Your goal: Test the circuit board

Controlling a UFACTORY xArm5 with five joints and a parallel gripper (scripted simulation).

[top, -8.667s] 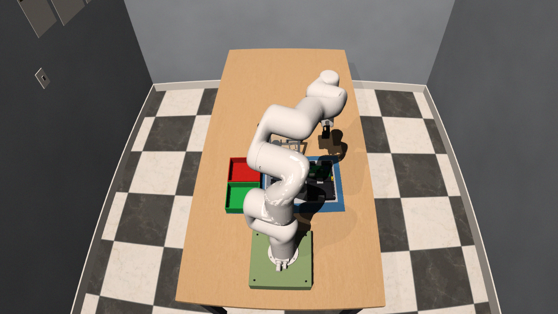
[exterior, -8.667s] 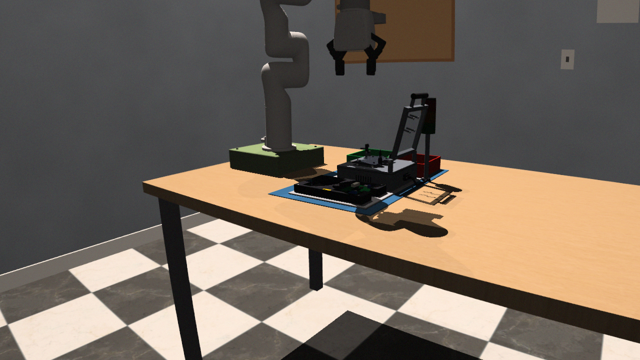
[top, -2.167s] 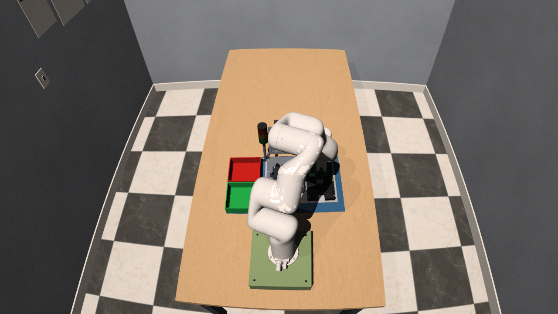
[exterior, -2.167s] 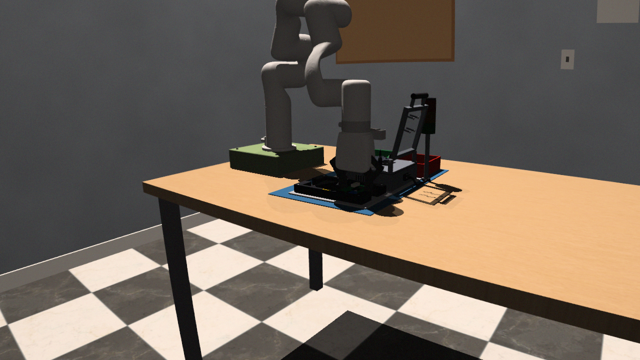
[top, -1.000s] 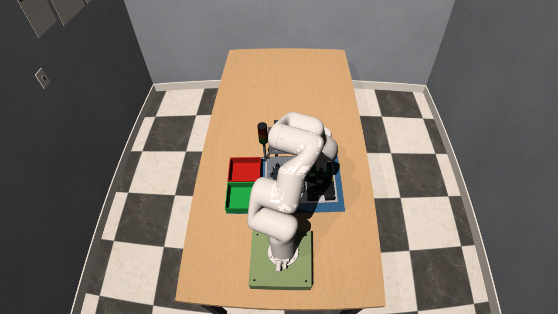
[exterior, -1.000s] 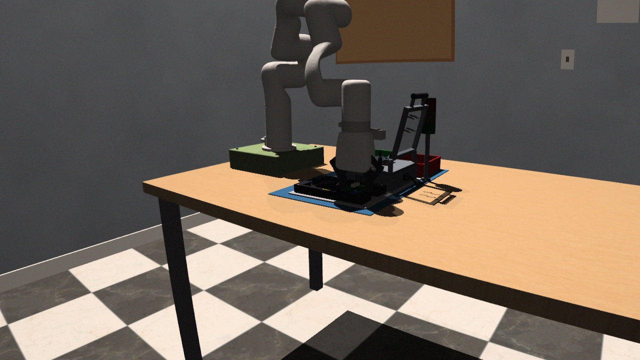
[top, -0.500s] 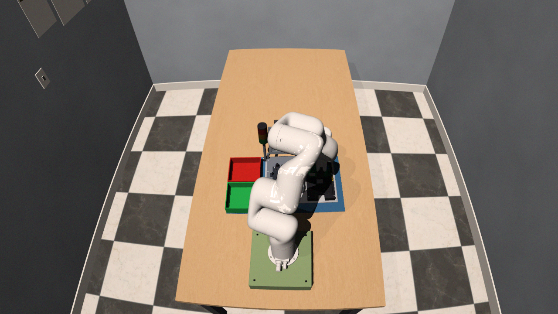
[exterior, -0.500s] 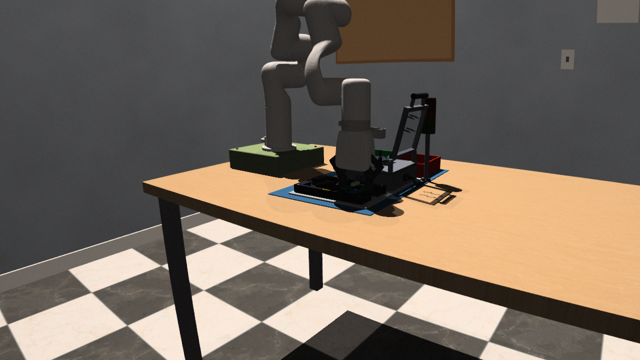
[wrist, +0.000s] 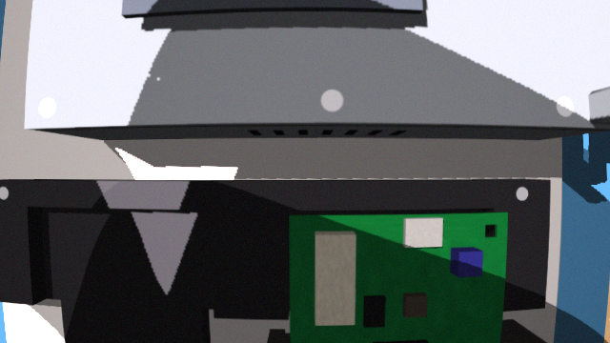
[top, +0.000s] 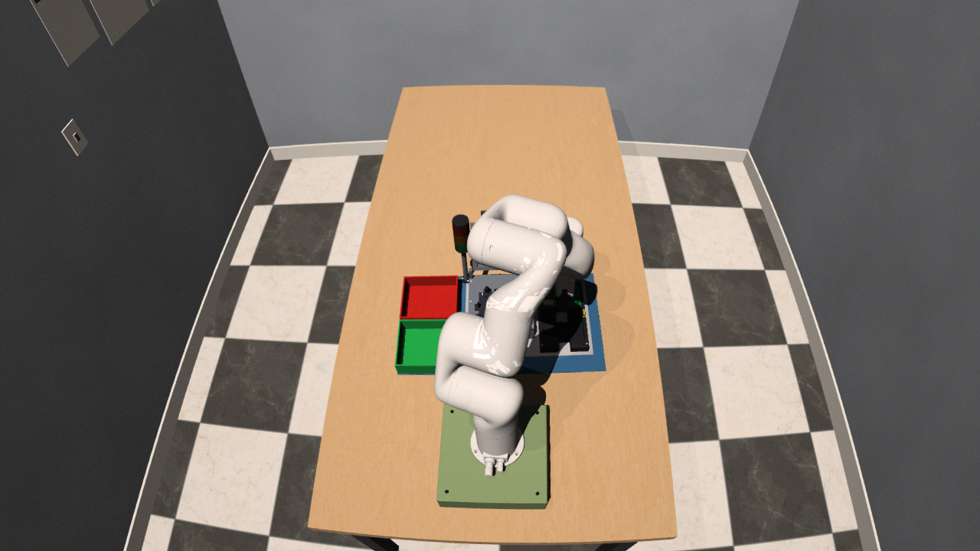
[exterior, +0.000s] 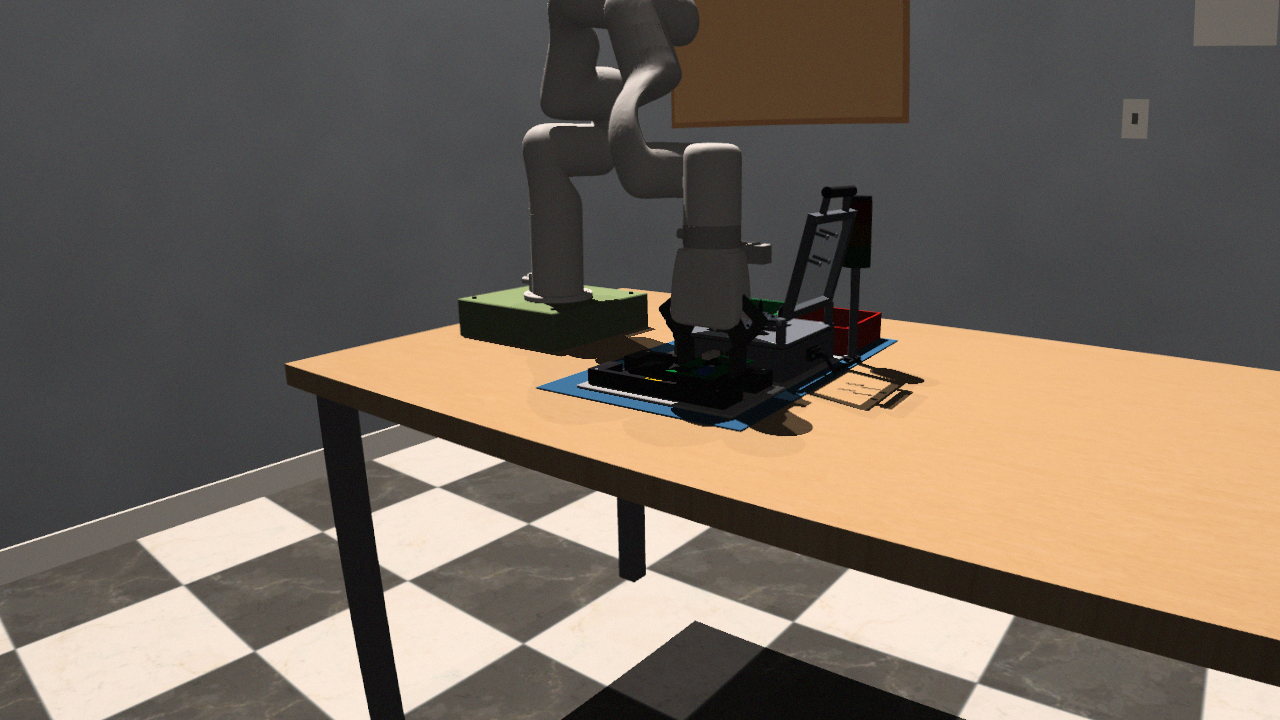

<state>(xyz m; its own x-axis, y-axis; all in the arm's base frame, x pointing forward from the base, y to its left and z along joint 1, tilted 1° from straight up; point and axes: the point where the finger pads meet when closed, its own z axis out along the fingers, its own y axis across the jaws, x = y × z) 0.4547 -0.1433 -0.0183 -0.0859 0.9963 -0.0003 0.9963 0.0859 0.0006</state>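
Now: the black tab 220 mm to the left of my hand, 120 mm behind it and 40 mm above it. From my hand the other things lie so: tester lid (180 mm to the left, 140 mm above, 70 mm ahead); red bin (370 mm to the left, 30 mm below, 30 mm behind); green circuit board (right at my hand).
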